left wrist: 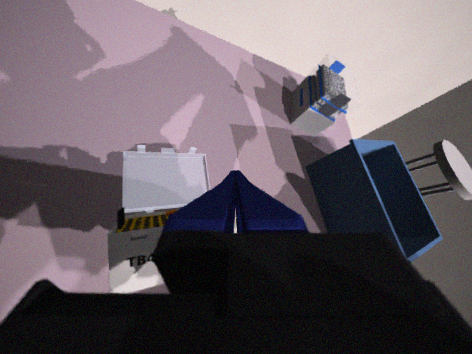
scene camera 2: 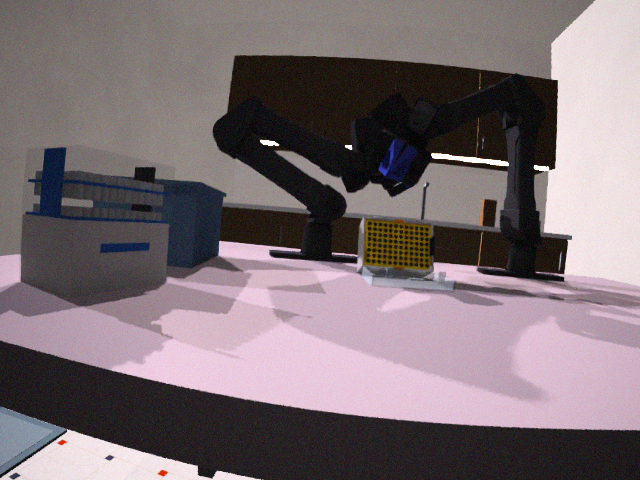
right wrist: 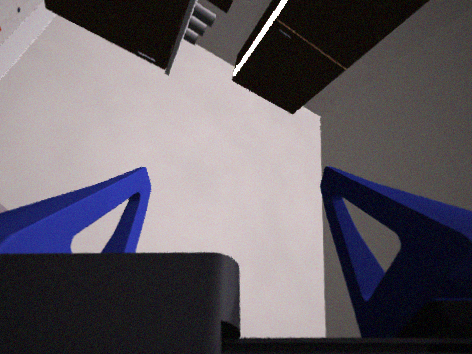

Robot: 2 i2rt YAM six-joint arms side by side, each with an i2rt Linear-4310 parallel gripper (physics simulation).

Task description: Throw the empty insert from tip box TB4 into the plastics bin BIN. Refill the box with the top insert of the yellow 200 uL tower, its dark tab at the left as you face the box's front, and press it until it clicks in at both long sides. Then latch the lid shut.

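Seen in the pictures: left gripper, fingertip midpoint: (left wrist: 235,177) (scene camera 2: 388,174); right gripper, fingertip midpoint: (right wrist: 235,176); left arm's base at its link origin: (scene camera 2: 519,276); right arm's base at its link origin: (scene camera 2: 315,258).
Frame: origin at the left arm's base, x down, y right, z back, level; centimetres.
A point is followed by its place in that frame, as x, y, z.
Note:
Tip box TB4 (scene camera 2: 361,242) {-5.3, 38.1, -24.7} (left wrist: 125,247) {-9.3, 27.7, -21.8} appears tipped onto its hinge side, its labelled front facing up in the left wrist view. Its yellow insert (scene camera 2: 398,244) {-5.6, 32.0, -24.9} (left wrist: 142,222) {-5.1, 28.4, -24.4} faces scene camera 2 nearly upright, dark tab (scene camera 2: 432,246) {-5.8, 26.4, -25.2} (left wrist: 120,217) {-7.2, 26.5, -24.6} at picture right there. The open lid (scene camera 2: 405,282) {-0.9, 31.4, -35.7} (left wrist: 162,180) {-0.2, 29.8, -31.3} lies on the table. My left gripper (scene camera 2: 393,173) {-16.7, 34.8, -26.6} (left wrist: 235,177) {-16.7, 34.8, -26.6} is shut and empty, above the box. My right gripper (right wrist: 235,176) {-24.6, 29.8, 14.4} is open and empty; its fingers are hidden in scene camera 2. The yellow tower does not show. The blue-grey bin (scene camera 2: 193,227) {-5.7, 61.0, -39.1} (left wrist: 345,195) {-6.6, 62.8, -30.5} stands at picture left in scene camera 2.
A tower with blue inserts (scene camera 2: 95,253) {-3.5, 59.7, -59.9} (left wrist: 312,120) {-4.1, 61.3, -49.9} stands near the bin, under a clear cover. Both forearms converge close together above the box in scene camera 2. A round stool (left wrist: 457,170) stands beyond the bin in the left wrist view.

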